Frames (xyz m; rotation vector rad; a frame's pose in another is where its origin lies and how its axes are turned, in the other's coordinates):
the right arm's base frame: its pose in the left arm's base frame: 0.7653 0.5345 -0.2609 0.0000 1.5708 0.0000
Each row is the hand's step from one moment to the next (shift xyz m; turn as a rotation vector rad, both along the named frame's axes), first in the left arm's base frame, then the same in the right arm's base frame.
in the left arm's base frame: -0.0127 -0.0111 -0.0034 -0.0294 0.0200 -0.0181
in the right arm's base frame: 0.0034 -0.0111 -0.0127 0.0181 0.0200 -0.0294
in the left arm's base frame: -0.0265 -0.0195 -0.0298 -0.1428 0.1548 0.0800
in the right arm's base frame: 0.0298 -0.0195 -0.0265 -0.0800 0.1548 -0.1428
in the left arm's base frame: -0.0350 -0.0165 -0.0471 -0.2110 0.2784 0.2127
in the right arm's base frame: 0.0471 -0.0165 -0.0350 -0.2127 0.2784 -0.2110
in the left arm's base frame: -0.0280 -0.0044 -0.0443 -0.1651 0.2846 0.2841
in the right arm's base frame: 0.0443 -0.0044 -0.0280 -0.2841 0.2846 -0.1651
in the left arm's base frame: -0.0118 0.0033 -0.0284 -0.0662 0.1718 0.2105
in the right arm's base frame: 0.0284 0.0033 -0.0118 -0.2105 0.1718 -0.0662
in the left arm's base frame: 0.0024 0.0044 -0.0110 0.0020 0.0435 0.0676
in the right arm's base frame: 0.0110 0.0044 0.0024 -0.0676 0.0435 0.0020
